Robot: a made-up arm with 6 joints.
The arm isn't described. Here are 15 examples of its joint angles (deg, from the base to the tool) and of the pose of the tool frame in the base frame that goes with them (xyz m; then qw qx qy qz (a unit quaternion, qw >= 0)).
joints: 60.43 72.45 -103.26 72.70 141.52 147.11
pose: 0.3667 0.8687 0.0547 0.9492 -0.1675 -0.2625 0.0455
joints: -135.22 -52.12 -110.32 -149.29 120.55 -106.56
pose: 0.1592 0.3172 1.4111 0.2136 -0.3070 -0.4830 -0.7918
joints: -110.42 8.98 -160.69 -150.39 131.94 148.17
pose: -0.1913 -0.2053 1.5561 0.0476 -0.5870 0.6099 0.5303
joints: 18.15 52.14 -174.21 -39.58 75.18 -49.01
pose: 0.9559 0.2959 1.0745 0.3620 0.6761 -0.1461 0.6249
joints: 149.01 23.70 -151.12 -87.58 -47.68 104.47
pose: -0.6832 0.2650 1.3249 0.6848 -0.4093 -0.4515 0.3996
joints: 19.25 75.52 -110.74 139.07 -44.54 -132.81
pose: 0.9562 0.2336 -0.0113 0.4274 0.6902 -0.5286 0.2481
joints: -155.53 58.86 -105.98 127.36 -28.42 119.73
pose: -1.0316 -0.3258 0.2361 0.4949 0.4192 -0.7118 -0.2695
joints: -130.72 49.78 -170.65 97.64 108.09 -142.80
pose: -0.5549 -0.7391 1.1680 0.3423 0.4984 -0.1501 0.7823
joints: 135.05 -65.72 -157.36 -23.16 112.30 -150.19
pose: 0.6251 -0.5925 1.0970 0.4653 0.0610 -0.3352 -0.8170
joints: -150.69 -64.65 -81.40 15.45 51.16 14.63
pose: 0.1035 0.0052 1.3793 0.3276 -0.5074 -0.6436 0.4701
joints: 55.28 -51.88 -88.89 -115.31 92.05 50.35
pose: 0.0849 -0.0754 1.4115 0.0317 -0.0523 0.7576 -0.6499
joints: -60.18 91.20 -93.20 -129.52 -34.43 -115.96
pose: 0.3113 -0.5483 -0.3455 0.1264 -0.4542 -0.6908 -0.5482
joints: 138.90 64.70 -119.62 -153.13 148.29 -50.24
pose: -0.7715 0.8004 0.4023 0.3442 -0.0334 -0.0809 0.9348
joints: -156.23 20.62 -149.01 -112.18 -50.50 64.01
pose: -0.6409 -0.3652 1.2853 0.7714 0.1054 -0.4717 0.4140
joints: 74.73 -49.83 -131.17 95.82 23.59 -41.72
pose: -0.1369 -0.5433 1.5060 0.9473 -0.2955 -0.0038 0.1238
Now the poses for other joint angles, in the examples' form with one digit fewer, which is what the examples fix.
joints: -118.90 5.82 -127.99 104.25 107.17 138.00
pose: -0.243 -0.576 1.427 0.520 0.263 0.487 0.650
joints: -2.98 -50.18 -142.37 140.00 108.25 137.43
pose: -0.726 0.071 1.380 0.145 0.813 -0.381 -0.416
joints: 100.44 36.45 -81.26 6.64 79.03 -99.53
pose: -0.219 0.884 0.356 0.029 0.465 0.885 0.019
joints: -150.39 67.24 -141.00 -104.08 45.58 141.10
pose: -1.146 -0.603 0.472 0.437 -0.795 -0.339 0.250
